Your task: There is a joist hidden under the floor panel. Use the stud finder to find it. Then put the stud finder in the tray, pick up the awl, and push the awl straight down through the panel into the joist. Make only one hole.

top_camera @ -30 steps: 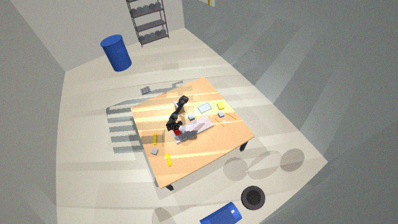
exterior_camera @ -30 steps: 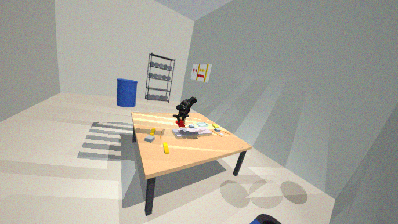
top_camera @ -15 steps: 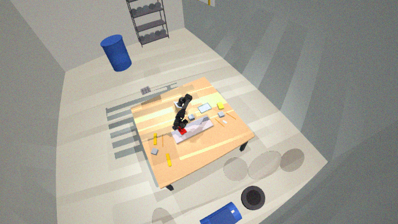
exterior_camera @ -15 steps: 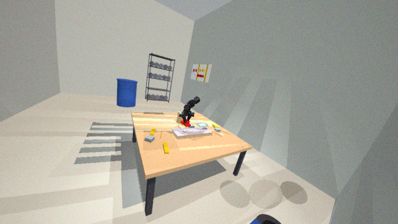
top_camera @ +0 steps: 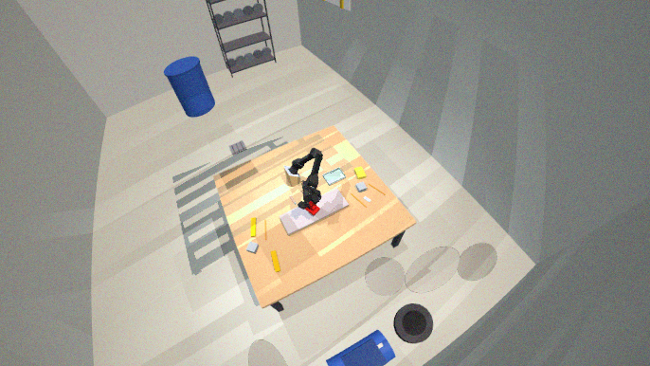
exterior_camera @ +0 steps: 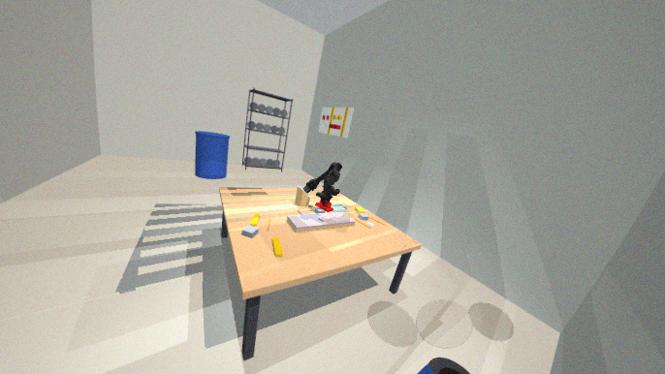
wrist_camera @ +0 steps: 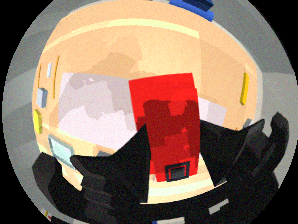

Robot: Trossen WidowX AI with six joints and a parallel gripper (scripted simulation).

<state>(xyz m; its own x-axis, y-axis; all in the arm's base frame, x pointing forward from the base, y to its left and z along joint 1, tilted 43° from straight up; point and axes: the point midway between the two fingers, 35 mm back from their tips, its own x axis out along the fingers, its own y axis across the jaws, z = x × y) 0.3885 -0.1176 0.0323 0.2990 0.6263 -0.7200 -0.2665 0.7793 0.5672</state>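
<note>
Now: gripper tip 370 mm to the right of the light blue tray, 230 mm past it and 150 mm above it. The rest, counted from my gripper tip: red stud finder (20 mm behind, 20 mm above); then yellow block (560 mm to the left, 150 mm below, 130 mm behind); then awl (210 mm behind, 160 mm below, 50 mm to the right).
</note>
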